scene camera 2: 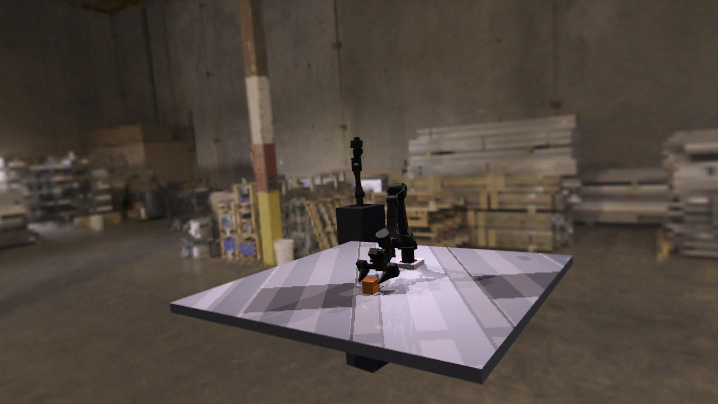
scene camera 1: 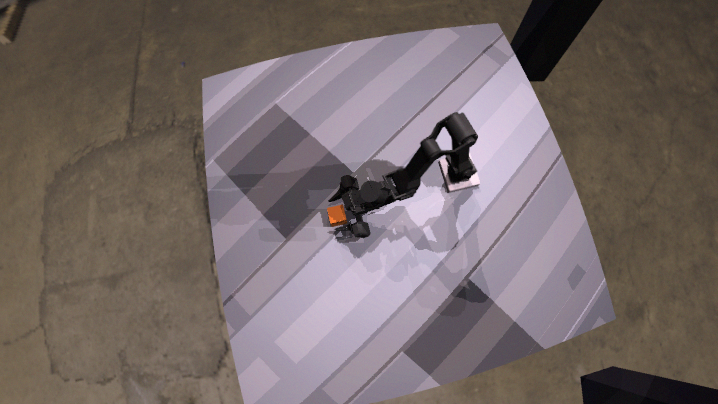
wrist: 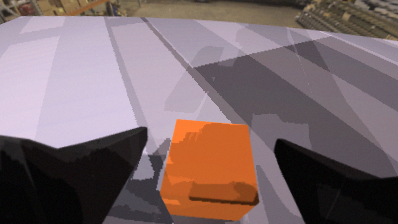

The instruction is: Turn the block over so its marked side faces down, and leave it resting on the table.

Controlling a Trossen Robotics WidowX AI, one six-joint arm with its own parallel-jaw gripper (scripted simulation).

Note:
My gripper is open and holds nothing. I also see an orange block.
My gripper is seen too in scene camera 2 and in the wrist view.

